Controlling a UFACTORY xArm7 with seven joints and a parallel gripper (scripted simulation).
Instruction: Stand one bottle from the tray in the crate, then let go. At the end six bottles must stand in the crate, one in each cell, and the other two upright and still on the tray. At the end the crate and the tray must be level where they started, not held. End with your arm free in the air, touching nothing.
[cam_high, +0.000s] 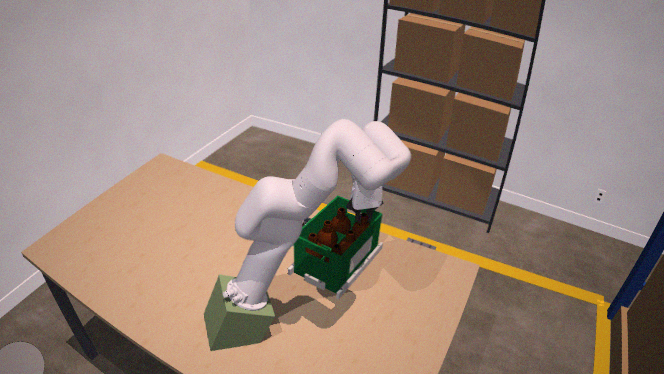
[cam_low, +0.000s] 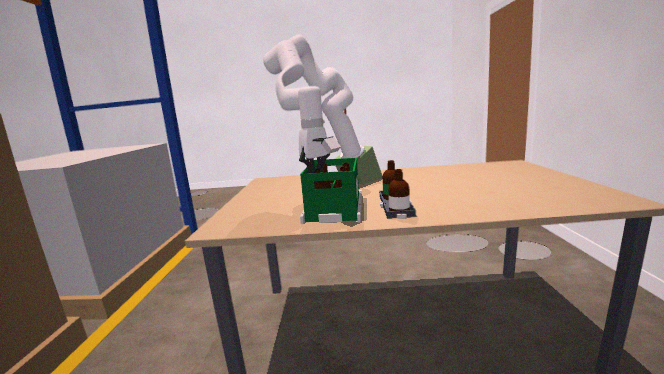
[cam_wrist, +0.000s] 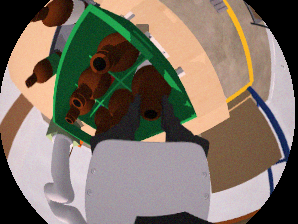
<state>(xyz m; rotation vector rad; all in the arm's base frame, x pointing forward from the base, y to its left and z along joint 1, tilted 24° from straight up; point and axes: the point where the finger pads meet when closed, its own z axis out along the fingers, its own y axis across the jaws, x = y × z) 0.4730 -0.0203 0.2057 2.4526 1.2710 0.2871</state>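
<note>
Now: hand 90 mm past the green crate, 40 mm to the right of it and 90 mm above it. The rest, counted from my hand: dark tray (120 mm behind, 270 mm to the left, 160 mm below).
</note>
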